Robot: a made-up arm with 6 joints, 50 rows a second.
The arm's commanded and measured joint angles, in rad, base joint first. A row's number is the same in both.
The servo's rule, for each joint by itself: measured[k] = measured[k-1] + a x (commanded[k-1-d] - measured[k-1]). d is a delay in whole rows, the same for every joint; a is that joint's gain. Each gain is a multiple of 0.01, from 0.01 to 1. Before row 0 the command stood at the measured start. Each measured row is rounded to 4 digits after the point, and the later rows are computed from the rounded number. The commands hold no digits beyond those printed.
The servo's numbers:
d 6
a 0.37 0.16 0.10 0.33 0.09 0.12
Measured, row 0: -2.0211 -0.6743 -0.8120 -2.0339 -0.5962 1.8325
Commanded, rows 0 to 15: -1.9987 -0.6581 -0.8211 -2.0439 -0.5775 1.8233; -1.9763 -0.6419 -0.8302 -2.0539 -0.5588 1.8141; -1.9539 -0.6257 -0.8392 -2.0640 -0.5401 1.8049; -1.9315 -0.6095 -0.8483 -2.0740 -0.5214 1.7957; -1.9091 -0.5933 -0.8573 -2.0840 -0.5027 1.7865; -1.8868 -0.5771 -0.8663 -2.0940 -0.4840 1.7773; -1.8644 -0.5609 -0.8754 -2.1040 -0.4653 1.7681; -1.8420 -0.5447 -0.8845 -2.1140 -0.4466 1.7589; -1.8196 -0.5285 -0.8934 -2.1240 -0.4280 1.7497; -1.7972 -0.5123 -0.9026 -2.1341 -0.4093 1.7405; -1.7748 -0.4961 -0.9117 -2.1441 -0.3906 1.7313; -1.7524 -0.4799 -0.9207 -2.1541 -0.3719 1.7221; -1.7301 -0.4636 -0.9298 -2.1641 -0.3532 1.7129; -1.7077 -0.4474 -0.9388 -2.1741 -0.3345 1.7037; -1.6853 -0.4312 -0.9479 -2.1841 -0.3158 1.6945; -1.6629 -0.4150 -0.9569 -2.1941 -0.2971 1.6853
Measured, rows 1 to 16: -2.0211 -0.6743 -0.8120 -2.0339 -0.5962 1.8325; -2.0211 -0.6743 -0.8120 -2.0339 -0.5962 1.8325; -2.0211 -0.6743 -0.8120 -2.0339 -0.5962 1.8325; -2.0211 -0.6743 -0.8120 -2.0339 -0.5962 1.8325; -2.0211 -0.6743 -0.8120 -2.0339 -0.5962 1.8325; -2.0211 -0.6743 -0.8120 -2.0339 -0.5962 1.8325; -2.0128 -0.6717 -0.8129 -2.0372 -0.5945 1.8314; -1.9993 -0.6669 -0.8146 -2.0427 -0.5913 1.8293; -1.9825 -0.6603 -0.8171 -2.0497 -0.5867 1.8264; -1.9636 -0.6522 -0.8202 -2.0577 -0.5808 1.8227; -1.9434 -0.6428 -0.8239 -2.0664 -0.5738 1.8184; -1.9225 -0.6323 -0.8281 -2.0755 -0.5657 1.8135; -1.9010 -0.6209 -0.8328 -2.0849 -0.5567 1.8081; -1.8792 -0.6087 -0.8380 -2.0945 -0.5468 1.8022; -1.8571 -0.5959 -0.8435 -2.1042 -0.5361 1.7959; -1.8349 -0.5825 -0.8494 -2.1141 -0.5247 1.7893
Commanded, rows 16 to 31: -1.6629 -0.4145 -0.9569 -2.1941 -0.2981 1.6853; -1.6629 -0.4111 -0.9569 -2.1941 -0.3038 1.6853; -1.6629 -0.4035 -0.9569 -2.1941 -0.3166 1.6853; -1.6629 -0.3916 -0.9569 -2.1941 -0.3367 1.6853; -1.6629 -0.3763 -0.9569 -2.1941 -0.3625 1.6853; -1.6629 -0.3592 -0.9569 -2.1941 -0.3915 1.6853; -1.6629 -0.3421 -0.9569 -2.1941 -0.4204 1.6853; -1.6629 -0.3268 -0.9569 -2.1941 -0.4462 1.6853; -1.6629 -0.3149 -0.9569 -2.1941 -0.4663 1.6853; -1.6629 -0.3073 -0.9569 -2.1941 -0.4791 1.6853; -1.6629 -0.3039 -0.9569 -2.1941 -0.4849 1.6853; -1.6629 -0.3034 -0.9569 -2.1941 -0.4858 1.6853; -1.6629 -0.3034 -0.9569 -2.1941 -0.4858 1.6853; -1.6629 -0.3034 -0.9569 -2.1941 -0.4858 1.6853; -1.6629 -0.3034 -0.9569 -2.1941 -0.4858 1.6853; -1.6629 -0.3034 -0.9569 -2.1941 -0.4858 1.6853
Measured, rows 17 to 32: -1.8127 -0.5687 -0.8556 -2.1240 -0.5126 1.7823; -1.7904 -0.5545 -0.8621 -2.1339 -0.4999 1.7751; -1.7681 -0.5400 -0.8689 -2.1439 -0.4867 1.7676; -1.7458 -0.5252 -0.8759 -2.1539 -0.4730 1.7599; -1.7234 -0.5102 -0.8831 -2.1639 -0.4589 1.7521; -1.7010 -0.4950 -0.8905 -2.1739 -0.4443 1.7441; -1.6869 -0.4821 -0.8971 -2.1806 -0.4311 1.7370; -1.6780 -0.4707 -0.9031 -2.1851 -0.4196 1.7308; -1.6724 -0.4599 -0.9085 -2.1881 -0.4103 1.7253; -1.6689 -0.4490 -0.9133 -2.1901 -0.4037 1.7205; -1.6667 -0.4374 -0.9177 -2.1914 -0.4000 1.7163; -1.6653 -0.4249 -0.9216 -2.1923 -0.3992 1.7126; -1.6644 -0.4117 -0.9251 -2.1929 -0.4011 1.7093; -1.6638 -0.3981 -0.9283 -2.1933 -0.4052 1.7064; -1.6635 -0.3848 -0.9312 -2.1936 -0.4107 1.7039; -1.6633 -0.3724 -0.9338 -2.1938 -0.4169 1.7017
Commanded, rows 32 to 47: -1.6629 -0.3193 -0.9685 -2.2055 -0.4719 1.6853; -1.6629 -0.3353 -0.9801 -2.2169 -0.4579 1.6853; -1.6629 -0.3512 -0.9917 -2.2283 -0.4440 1.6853; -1.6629 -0.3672 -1.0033 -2.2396 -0.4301 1.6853; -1.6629 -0.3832 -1.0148 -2.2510 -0.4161 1.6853; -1.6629 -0.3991 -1.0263 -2.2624 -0.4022 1.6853; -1.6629 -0.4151 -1.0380 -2.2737 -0.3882 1.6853; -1.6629 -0.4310 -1.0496 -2.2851 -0.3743 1.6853; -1.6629 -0.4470 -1.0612 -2.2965 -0.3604 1.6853; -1.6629 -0.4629 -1.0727 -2.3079 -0.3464 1.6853; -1.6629 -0.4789 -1.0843 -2.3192 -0.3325 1.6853; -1.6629 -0.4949 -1.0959 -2.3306 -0.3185 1.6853; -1.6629 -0.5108 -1.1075 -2.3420 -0.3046 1.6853; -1.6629 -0.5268 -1.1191 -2.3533 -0.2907 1.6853; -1.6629 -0.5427 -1.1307 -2.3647 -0.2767 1.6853; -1.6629 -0.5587 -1.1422 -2.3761 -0.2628 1.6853
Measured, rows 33 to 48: -1.6632 -0.3614 -0.9361 -2.1939 -0.4230 1.6997; -1.6631 -0.3521 -0.9382 -2.1940 -0.4287 1.6980; -1.6630 -0.3443 -0.9401 -2.1940 -0.4338 1.6965; -1.6630 -0.3378 -0.9418 -2.1940 -0.4385 1.6952; -1.6630 -0.3323 -0.9433 -2.1940 -0.4428 1.6940; -1.6630 -0.3277 -0.9447 -2.1940 -0.4467 1.6930; -1.6630 -0.3264 -0.9471 -2.1978 -0.4490 1.6921; -1.6630 -0.3278 -0.9504 -2.2041 -0.4498 1.6913; -1.6630 -0.3315 -0.9545 -2.2121 -0.4493 1.6906; -1.6630 -0.3372 -0.9594 -2.2212 -0.4476 1.6900; -1.6630 -0.3446 -0.9649 -2.2310 -0.4448 1.6894; -1.6630 -0.3533 -0.9710 -2.2414 -0.4410 1.6889; -1.6630 -0.3632 -0.9777 -2.2521 -0.4362 1.6885; -1.6630 -0.3740 -0.9849 -2.2630 -0.4306 1.6881; -1.6630 -0.3857 -0.9925 -2.2741 -0.4243 1.6878; -1.6630 -0.3981 -1.0005 -2.2853 -0.4173 1.6875
